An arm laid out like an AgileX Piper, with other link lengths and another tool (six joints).
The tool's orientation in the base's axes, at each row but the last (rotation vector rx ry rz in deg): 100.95, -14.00, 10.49; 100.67, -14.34, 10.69; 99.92, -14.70, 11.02; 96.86, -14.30, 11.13; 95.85, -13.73, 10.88; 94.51, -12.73, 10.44; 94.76, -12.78, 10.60; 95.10, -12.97, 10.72; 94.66, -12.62, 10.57; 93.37, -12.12, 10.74; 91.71, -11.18, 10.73; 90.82, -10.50, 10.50
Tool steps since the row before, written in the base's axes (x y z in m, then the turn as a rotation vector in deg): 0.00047, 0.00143, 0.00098, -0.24, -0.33, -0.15; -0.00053, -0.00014, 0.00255, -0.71, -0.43, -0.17; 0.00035, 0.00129, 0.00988, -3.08, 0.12, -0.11; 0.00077, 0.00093, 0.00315, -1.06, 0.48, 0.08; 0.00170, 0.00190, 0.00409, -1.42, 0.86, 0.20; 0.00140, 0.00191, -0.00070, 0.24, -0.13, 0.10; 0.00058, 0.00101, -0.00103, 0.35, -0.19, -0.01; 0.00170, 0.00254, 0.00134, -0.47, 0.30, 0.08; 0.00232, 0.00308, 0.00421, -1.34, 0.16, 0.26; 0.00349, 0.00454, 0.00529, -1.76, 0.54, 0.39; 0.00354, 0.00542, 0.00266, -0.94, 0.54, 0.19; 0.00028, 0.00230, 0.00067, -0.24, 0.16, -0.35
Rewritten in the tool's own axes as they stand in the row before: 0.00061, 0.00053, -0.00160, -0.25, -0.01, 0.36; 0.00017, 0.00258, -0.00036, -0.70, 0.11, 0.46; 0.00292, 0.00901, -0.00312, -3.00, 0.73, -0.06; 0.00155, 0.00267, -0.00136, -1.02, 0.31, -0.47; 0.00263, 0.00326, -0.00239, -1.35, 0.48, -0.85; 0.00111, -0.00119, -0.00186, 0.26, 0.05, 0.12; 0.00027, -0.00123, -0.00091, 0.34, -0.08, 0.19; 0.00189, 0.00061, -0.00268, -0.44, 0.17, -0.30; 0.00320, 0.00320, -0.00348, -1.24, 0.58, -0.17; 0.00459, 0.00394, -0.00492, -1.62, 0.78, -0.55; 0.00402, 0.00153, -0.00552, -0.87, 0.39, -0.55; 0.00042, 0.00054, -0.00231, -0.31, -0.29, -0.15
